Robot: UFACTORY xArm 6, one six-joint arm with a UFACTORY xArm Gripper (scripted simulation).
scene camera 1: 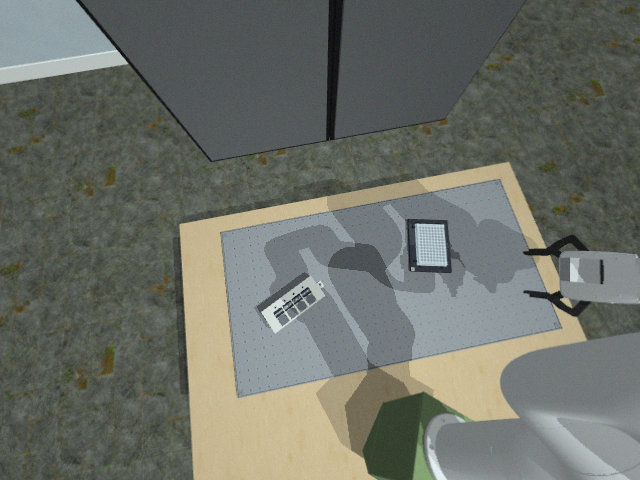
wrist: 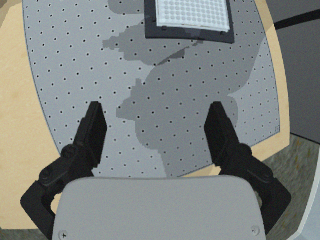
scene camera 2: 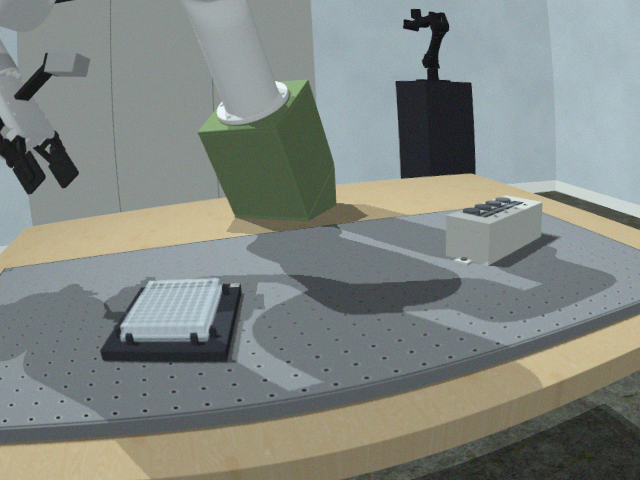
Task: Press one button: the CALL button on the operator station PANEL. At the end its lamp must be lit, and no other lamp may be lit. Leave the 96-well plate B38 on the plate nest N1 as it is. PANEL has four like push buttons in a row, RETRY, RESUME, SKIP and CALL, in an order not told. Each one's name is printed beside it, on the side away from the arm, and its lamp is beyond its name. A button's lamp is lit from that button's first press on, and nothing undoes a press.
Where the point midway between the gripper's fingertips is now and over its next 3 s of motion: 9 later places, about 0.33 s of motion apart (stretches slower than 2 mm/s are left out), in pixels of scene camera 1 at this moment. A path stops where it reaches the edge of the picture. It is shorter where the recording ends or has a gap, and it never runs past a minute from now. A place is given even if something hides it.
My gripper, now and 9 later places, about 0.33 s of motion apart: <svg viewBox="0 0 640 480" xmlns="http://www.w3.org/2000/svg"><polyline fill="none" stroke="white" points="525,272 507,272 490,274 475,275 462,277 451,278 440,280 431,280 421,280 412,280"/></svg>
